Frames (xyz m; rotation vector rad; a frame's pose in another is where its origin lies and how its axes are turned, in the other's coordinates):
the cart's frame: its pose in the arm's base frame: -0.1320 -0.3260 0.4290 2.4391 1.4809 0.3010
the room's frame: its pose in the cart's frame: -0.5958 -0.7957 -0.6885 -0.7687 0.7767 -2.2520
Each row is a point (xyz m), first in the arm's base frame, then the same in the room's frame.
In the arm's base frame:
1: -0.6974 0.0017 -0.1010
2: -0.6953 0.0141 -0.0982
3: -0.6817 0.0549 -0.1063
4: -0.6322 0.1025 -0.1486
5: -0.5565 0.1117 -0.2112
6: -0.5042 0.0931 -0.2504
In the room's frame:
1: -0.0847 -0.4451 1.0528
2: -0.0915 -0.4366 1.0596
3: -0.1094 -0.4200 1.0960
4: -0.1383 -0.4348 1.1698
5: -0.1653 -0.5000 1.2388
6: -0.1789 -0.5604 1.2669

